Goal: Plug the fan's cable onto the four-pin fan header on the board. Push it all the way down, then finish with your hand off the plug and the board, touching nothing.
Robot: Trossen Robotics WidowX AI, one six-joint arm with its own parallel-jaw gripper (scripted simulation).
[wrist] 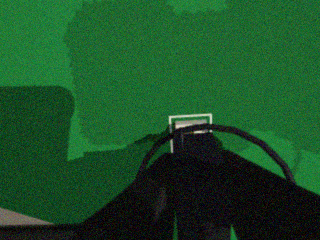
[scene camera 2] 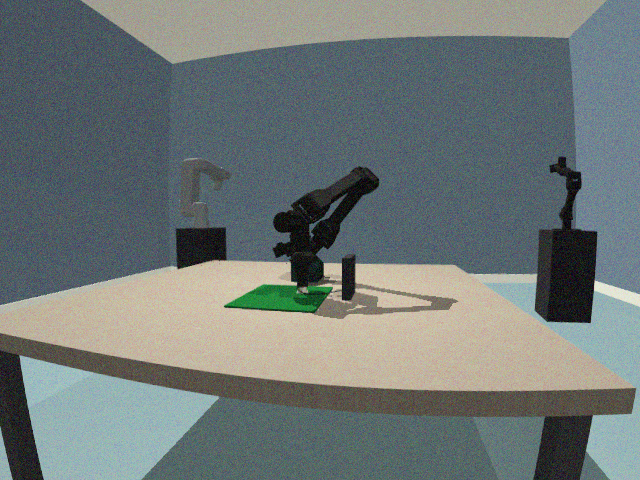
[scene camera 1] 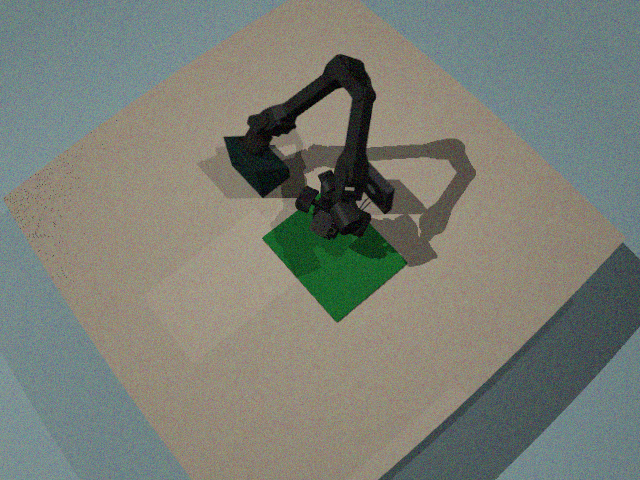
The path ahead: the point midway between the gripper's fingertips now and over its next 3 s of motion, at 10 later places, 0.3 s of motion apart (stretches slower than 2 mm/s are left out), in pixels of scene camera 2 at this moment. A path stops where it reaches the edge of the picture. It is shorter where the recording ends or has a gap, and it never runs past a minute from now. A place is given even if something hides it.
My gripper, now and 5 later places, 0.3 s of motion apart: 300,282; 300,284; 300,286; 300,282; 299,270; 276,268
